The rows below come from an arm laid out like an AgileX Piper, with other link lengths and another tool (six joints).
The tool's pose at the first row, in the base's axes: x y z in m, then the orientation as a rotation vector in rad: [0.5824, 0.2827, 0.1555, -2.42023, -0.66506, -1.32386]
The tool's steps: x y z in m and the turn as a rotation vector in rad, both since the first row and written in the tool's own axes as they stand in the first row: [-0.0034, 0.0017, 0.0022, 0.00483, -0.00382, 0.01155]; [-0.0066, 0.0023, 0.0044, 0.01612, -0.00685, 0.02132]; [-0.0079, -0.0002, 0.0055, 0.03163, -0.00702, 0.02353]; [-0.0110, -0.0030, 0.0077, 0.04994, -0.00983, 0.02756]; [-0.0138, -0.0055, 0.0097, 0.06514, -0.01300, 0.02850]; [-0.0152, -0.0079, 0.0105, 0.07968, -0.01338, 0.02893]
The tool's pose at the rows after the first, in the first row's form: [0.5833, 0.2814, 0.1514, -2.41976, -0.65355, -1.31198]; [0.5836, 0.2812, 0.1475, -2.41346, -0.64742, -1.29757]; [0.5825, 0.2835, 0.1459, -2.40139, -0.65241, -1.28664]; [0.5811, 0.2861, 0.1422, -2.38922, -0.65705, -1.27031]; [0.5799, 0.2884, 0.1389, -2.37970, -0.66411, -1.25677]; [0.5785, 0.2905, 0.1374, -2.36845, -0.67072, -1.24698]
